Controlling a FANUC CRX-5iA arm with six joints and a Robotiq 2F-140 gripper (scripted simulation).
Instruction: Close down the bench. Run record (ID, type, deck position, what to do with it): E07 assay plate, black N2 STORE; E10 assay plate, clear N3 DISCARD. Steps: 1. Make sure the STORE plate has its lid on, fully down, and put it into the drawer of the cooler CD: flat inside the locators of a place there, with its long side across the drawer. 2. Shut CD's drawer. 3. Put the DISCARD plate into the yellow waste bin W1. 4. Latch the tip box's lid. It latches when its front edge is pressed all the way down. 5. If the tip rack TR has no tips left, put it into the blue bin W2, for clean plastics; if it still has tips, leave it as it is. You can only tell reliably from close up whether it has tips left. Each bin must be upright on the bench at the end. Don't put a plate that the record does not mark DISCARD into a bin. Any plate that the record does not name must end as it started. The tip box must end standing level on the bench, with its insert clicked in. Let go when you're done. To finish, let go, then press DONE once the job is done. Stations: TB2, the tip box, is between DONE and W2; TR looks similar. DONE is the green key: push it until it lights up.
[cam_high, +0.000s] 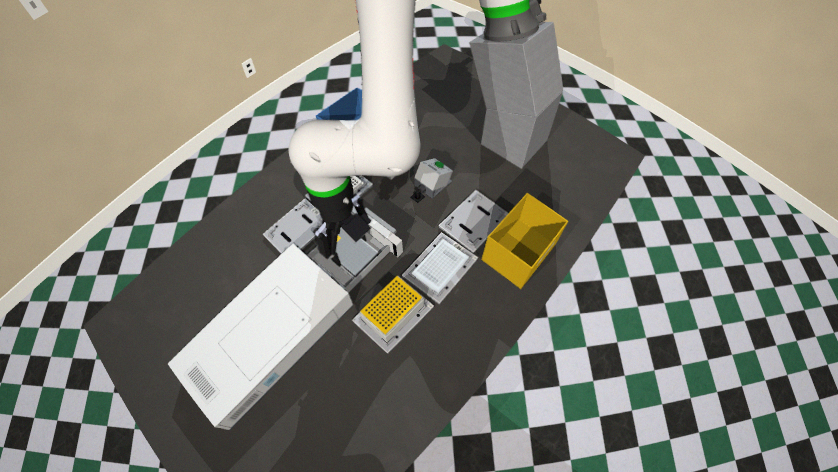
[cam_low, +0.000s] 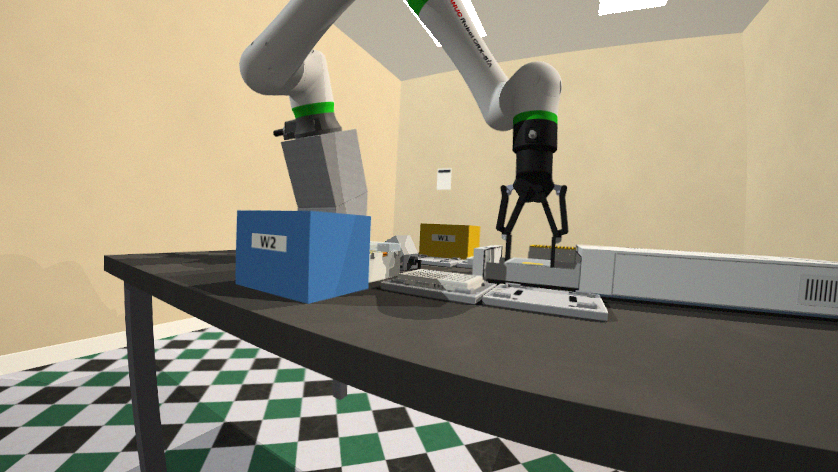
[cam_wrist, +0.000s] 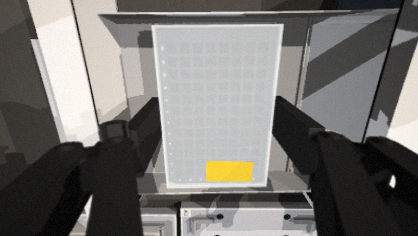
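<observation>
My hand is 40 mm short of the cooler drawer and 20 mm above it. Also, from my hand: lid: 20 mm below; black assay plate: 20 mm below; cooler CD: 180 mm ahead, 20 mm below.
</observation>
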